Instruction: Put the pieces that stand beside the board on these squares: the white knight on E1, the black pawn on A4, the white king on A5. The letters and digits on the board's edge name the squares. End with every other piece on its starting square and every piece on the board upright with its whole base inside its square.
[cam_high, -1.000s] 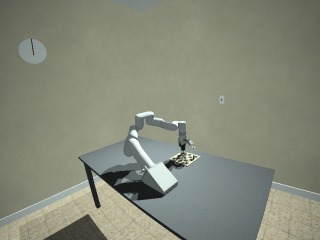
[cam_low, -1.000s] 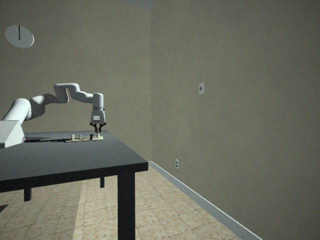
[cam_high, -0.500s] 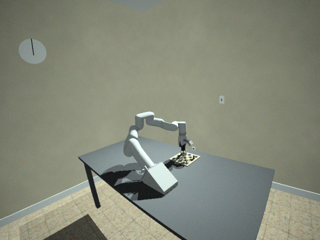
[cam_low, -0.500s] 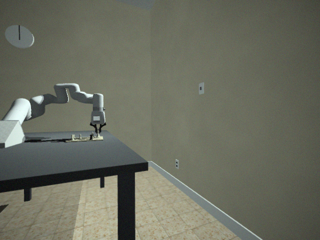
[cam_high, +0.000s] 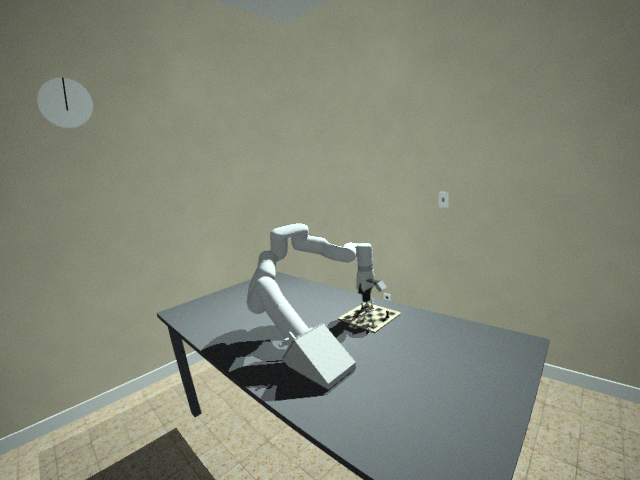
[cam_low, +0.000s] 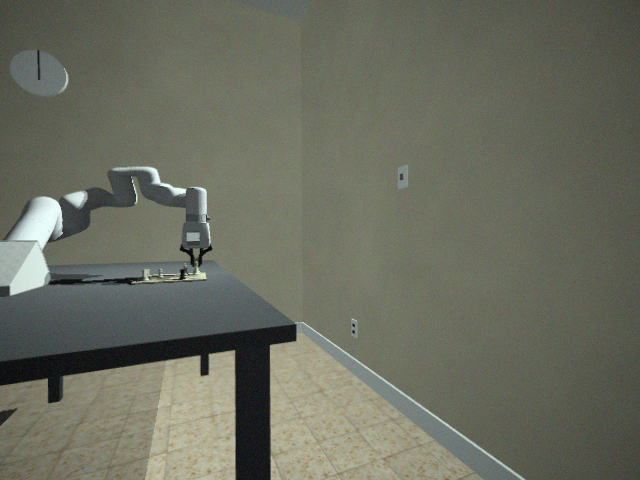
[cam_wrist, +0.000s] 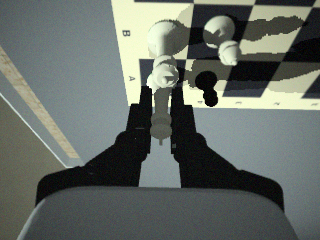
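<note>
The white king is 10 mm below my hand. Also, from my hand: black pawn 40 mm behind, 40 mm below; then white knight 170 mm behind, 130 mm to the right, 30 mm below; then chessboard 80 mm behind, 70 mm to the right, 50 mm below.
</note>
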